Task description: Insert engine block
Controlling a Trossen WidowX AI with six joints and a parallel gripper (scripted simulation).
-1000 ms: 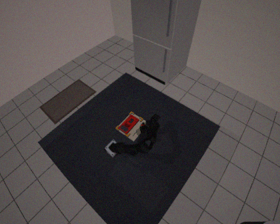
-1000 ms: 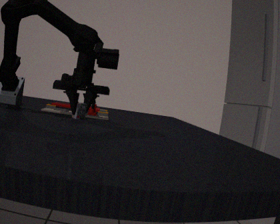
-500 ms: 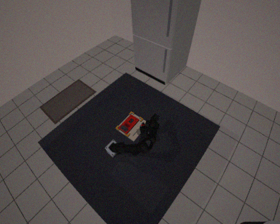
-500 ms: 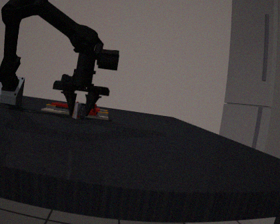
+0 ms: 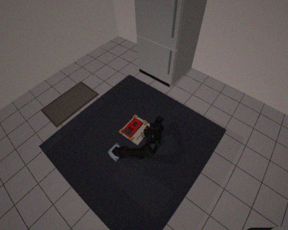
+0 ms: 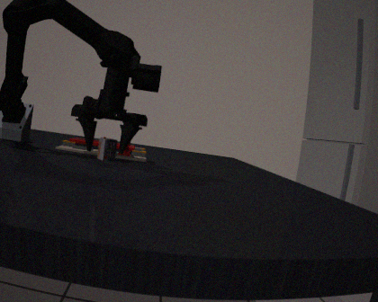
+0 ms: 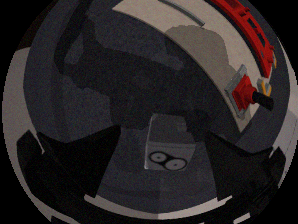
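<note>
Right now the grey engine block is 10 mm ahead of my gripper tip and 10 mm above it.
</note>
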